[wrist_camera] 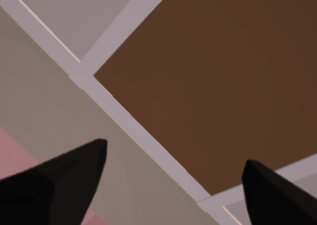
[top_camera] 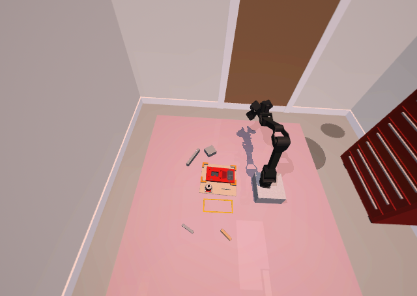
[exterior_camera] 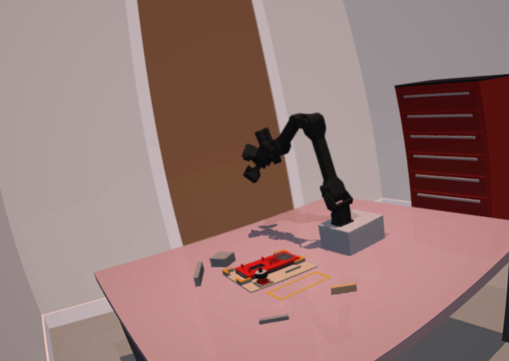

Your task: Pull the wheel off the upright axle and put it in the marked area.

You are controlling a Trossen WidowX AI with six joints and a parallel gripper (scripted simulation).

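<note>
Now: the dark wheel 590 mm to the left of my gripper tip, 280 mm ahead of it and 240 mm below it. Also, from my gripper tip: grey bar (850 mm to the left, 370 mm ahead, 270 mm below); then tan bar (860 mm to the left, 270 mm below, 140 mm ahead).
</note>
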